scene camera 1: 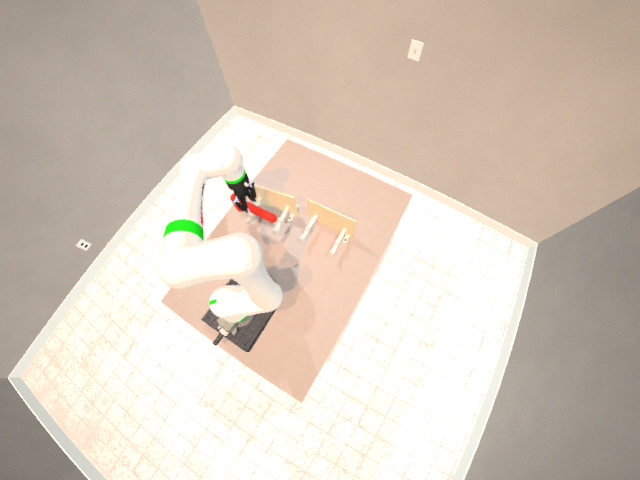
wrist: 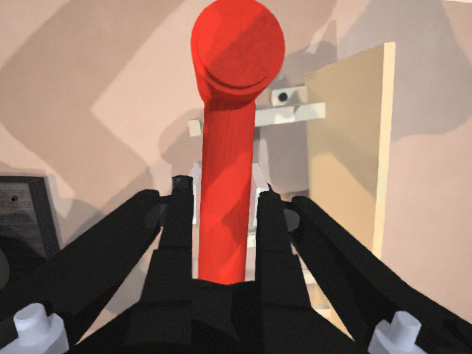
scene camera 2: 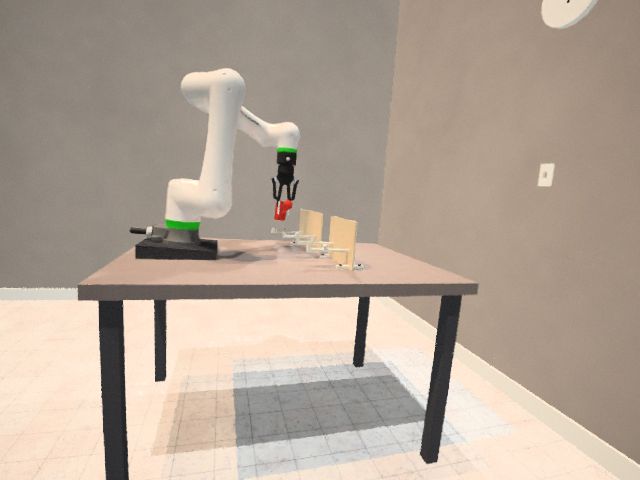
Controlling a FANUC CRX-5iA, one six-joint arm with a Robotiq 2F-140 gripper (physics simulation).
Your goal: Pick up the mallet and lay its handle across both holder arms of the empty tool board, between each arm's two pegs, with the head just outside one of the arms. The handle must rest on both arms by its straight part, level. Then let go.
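Where they show: gripper, fingertip midpoint: [scene camera 1: 252, 210] [wrist: 226, 176] [scene camera 2: 282, 214]; arm's base at its link origin: [scene camera 2: 181, 242].
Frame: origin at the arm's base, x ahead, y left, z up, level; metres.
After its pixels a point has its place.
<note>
The red mallet [scene camera 1: 262, 212] {x 0.422, y 0.149, z 0.181 m} [scene camera 2: 283, 210] {x 0.415, y 0.161, z 0.142 m} [wrist: 227, 150] {x 0.418, y 0.264, z 0.160 m} is in the air above the holder arms of the left board in scene camera 1. My gripper [scene camera 1: 246, 203] {x 0.420, y 0.232, z 0.118 m} [scene camera 2: 284, 202] {x 0.420, y 0.232, z 0.118 m} [wrist: 226, 176] {x 0.420, y 0.232, z 0.118 m} is shut on its handle; in the wrist view the head is at the top and the far handle end is hidden by the gripper. The left tool board [scene camera 1: 279, 199] {x 0.560, y 0.178, z 0.081 m} [scene camera 2: 311, 223] {x 0.556, y 0.195, z 0.086 m} [wrist: 345, 150] {x 0.540, y 0.263, z 0.086 m} stands beside the mallet. The right tool board [scene camera 1: 330, 217] {x 0.627, y -0.096, z 0.068 m} [scene camera 2: 343, 240] {x 0.631, y -0.130, z 0.055 m} has two arms, the left one [scene camera 1: 308, 227] {x 0.527, y -0.029, z 0.044 m} and the right one [scene camera 1: 338, 241] {x 0.548, y -0.196, z 0.045 m}, with nothing on them.
Both boards stand upright on the table [scene camera 1: 320, 294] {x 0.296, y -0.262, z -0.042 m} [scene camera 2: 258, 273] {x 0.301, y -0.310, z -0.042 m}. The robot's dark base plate [scene camera 1: 253, 335] {x -0.047, y -0.125, z 0.004 m} [scene camera 2: 175, 251] {x 0.007, y -0.136, z -0.012 m} is on the same table, and its edge shows at the left of the wrist view. Walls surround the table.
</note>
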